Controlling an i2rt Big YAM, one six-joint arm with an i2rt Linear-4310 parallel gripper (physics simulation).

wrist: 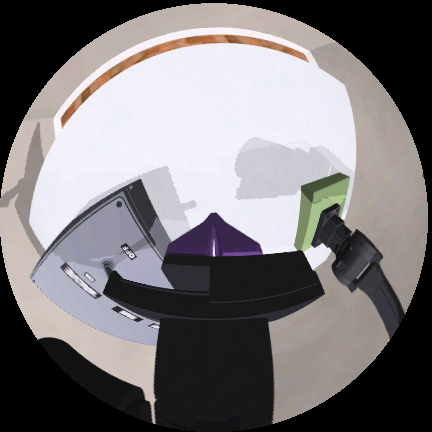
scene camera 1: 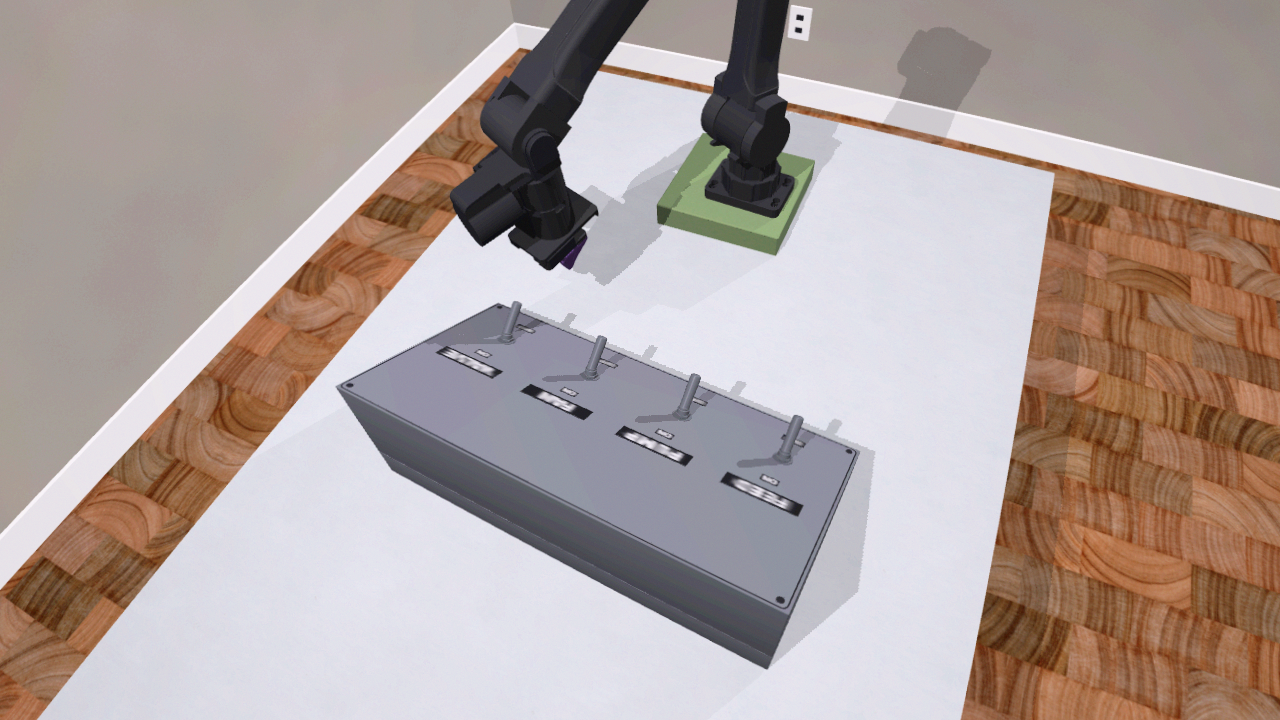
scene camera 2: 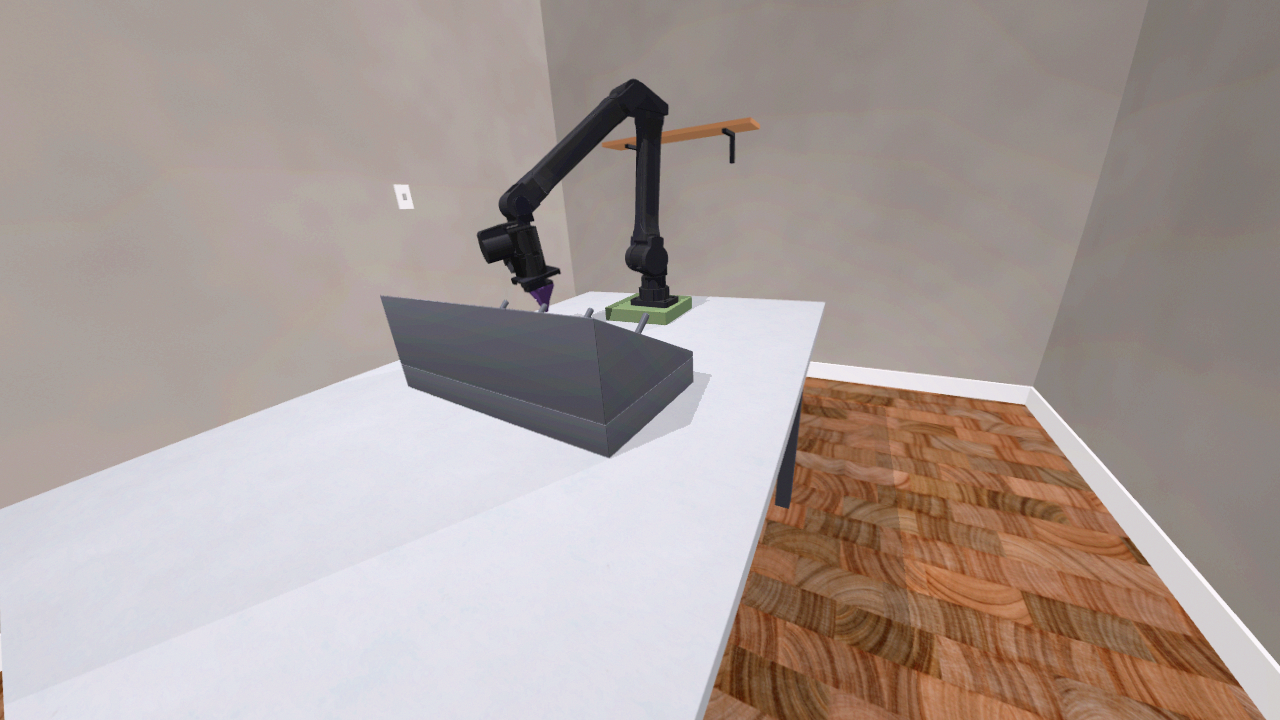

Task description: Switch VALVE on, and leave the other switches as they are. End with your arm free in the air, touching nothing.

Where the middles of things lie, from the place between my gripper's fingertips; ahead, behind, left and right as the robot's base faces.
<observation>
Now: hand 23 cm short of the grey switch box (scene camera 1: 697, 515), 19 cm to the right of it and 1 cm below it.
</observation>
